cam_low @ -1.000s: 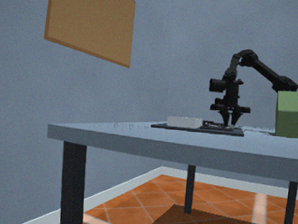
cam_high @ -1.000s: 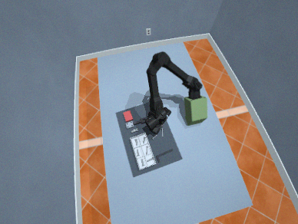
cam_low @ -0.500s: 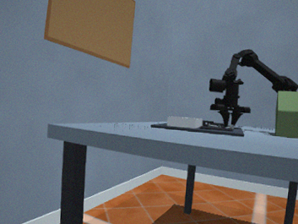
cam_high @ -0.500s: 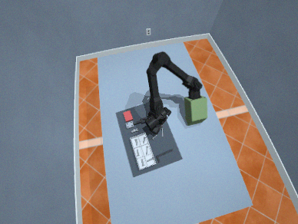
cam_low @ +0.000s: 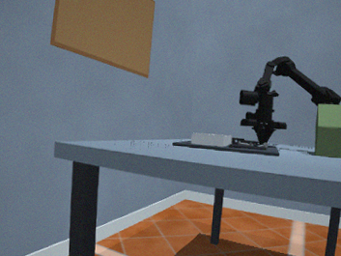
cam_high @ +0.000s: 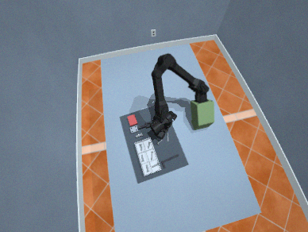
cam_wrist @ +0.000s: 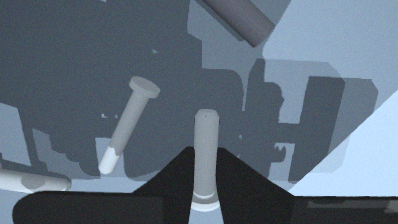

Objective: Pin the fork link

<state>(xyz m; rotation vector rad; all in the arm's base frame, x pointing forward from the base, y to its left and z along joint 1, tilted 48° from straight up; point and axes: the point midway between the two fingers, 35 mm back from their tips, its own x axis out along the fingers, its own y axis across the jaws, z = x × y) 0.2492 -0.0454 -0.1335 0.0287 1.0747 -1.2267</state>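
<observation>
My gripper is now 40 mm short of the thin headed pin, 20 mm to the right of it and 30 mm above it. From my hand the other things lie so: thick headed pin (190 mm ahead, 30 mm below); then dark mat (110 mm ahead, 40 mm to the left, 40 mm below); then eye plate (130 mm ahead, 60 mm to the right, 30 mm below).
</observation>
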